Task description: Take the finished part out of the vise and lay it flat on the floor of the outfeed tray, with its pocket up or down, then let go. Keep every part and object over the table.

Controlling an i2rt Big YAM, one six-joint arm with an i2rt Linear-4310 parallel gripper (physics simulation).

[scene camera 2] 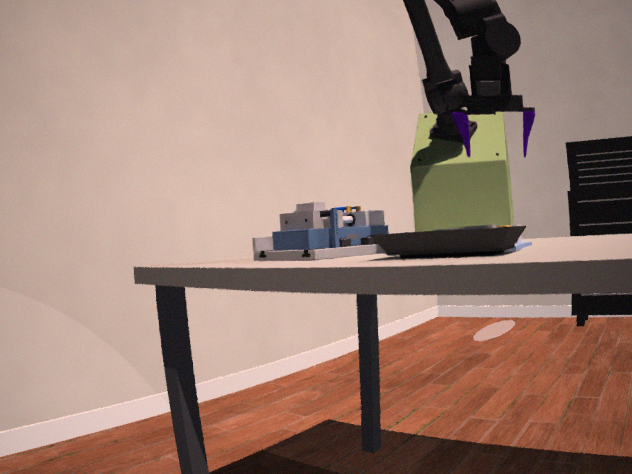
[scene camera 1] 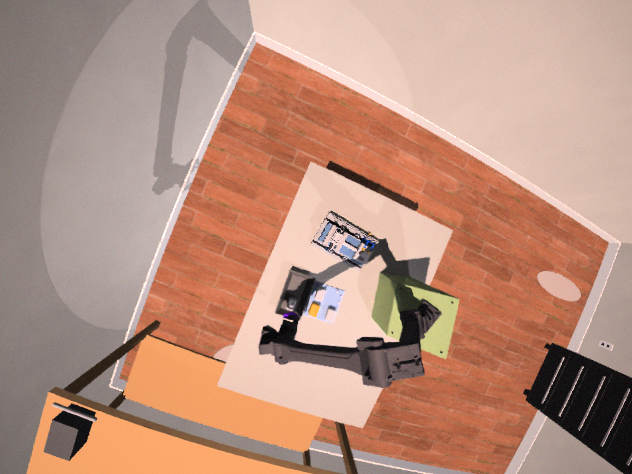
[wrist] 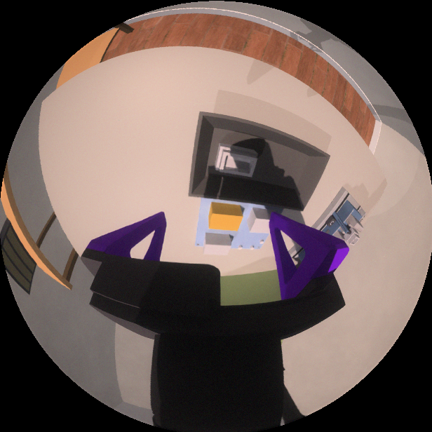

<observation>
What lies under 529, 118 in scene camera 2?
My gripper.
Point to a brass block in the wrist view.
At 227, 216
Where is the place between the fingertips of my gripper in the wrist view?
At 217, 217
</observation>
